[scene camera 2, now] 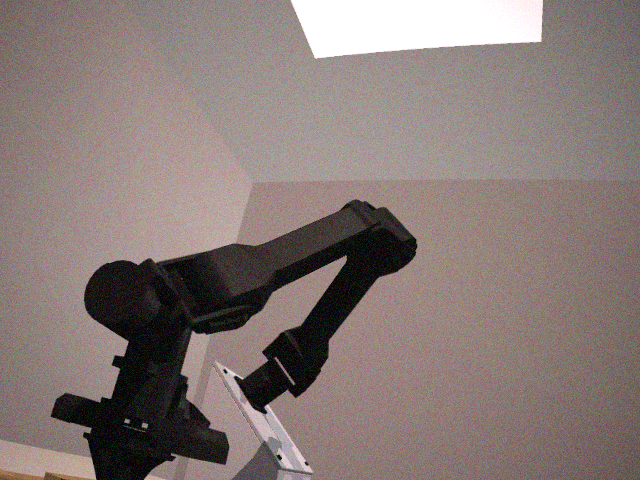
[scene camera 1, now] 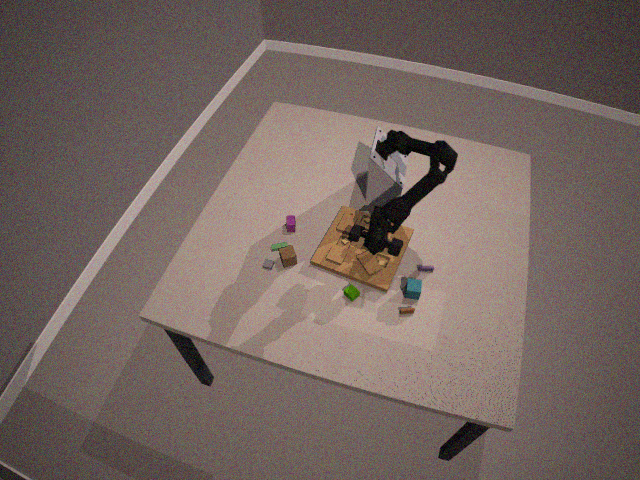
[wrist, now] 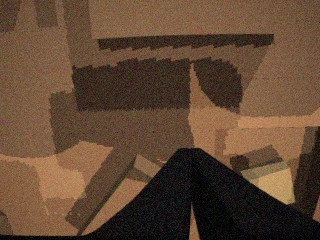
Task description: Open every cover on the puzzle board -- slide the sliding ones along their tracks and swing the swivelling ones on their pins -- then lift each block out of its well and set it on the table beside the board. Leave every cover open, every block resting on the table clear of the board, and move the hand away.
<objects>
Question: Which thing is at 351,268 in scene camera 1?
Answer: A wooden puzzle board.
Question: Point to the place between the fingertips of my gripper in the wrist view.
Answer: At 188,158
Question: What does my gripper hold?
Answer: Nothing.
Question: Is my gripper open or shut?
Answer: Shut.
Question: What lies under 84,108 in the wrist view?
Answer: A wooden puzzle board.
</objects>
